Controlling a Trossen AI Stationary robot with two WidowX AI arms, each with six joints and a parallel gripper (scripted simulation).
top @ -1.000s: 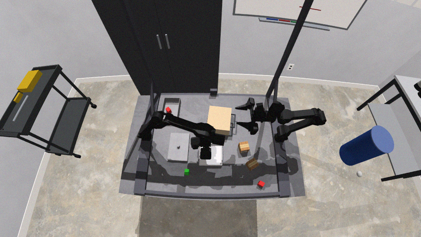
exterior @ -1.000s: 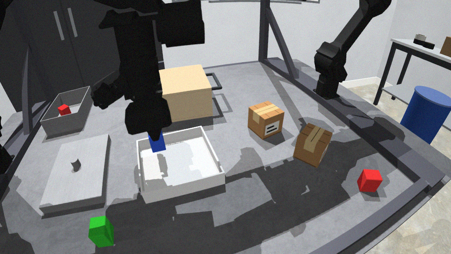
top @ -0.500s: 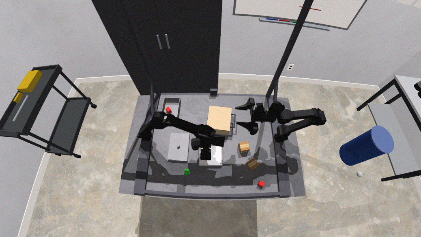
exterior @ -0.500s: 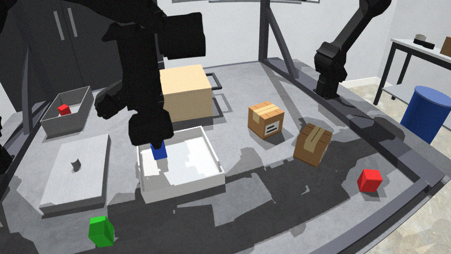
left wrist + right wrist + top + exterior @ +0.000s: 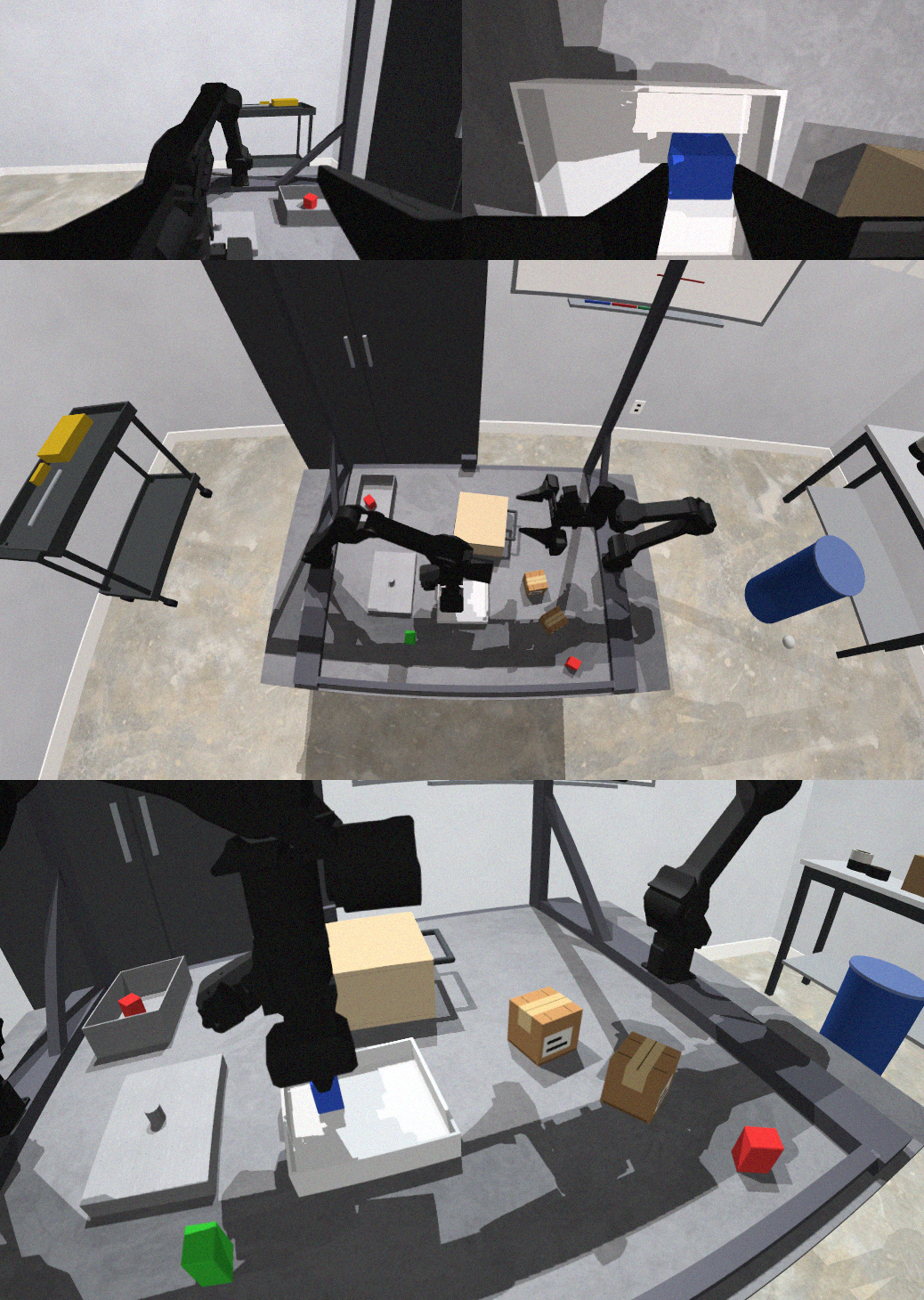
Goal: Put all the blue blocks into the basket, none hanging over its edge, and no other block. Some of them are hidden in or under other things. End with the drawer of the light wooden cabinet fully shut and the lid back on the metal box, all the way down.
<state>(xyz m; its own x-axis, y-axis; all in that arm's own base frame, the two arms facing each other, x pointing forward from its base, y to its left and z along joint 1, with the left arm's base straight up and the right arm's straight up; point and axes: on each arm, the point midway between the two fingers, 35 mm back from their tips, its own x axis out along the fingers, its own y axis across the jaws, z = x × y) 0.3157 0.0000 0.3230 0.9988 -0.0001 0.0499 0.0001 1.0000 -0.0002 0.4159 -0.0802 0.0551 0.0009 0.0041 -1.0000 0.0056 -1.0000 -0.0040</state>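
Now: the white basket 6 cm below my right hand, 3 cm to the left of it and 3 cm ahead of it. Round my right hand: light wooden cabinet (20 cm behind, 9 cm to the left, 4 cm below); then drawer (20 cm behind, 10 cm to the left, 4 cm below); then green block (15 cm ahead, 12 cm to the right, 6 cm below).
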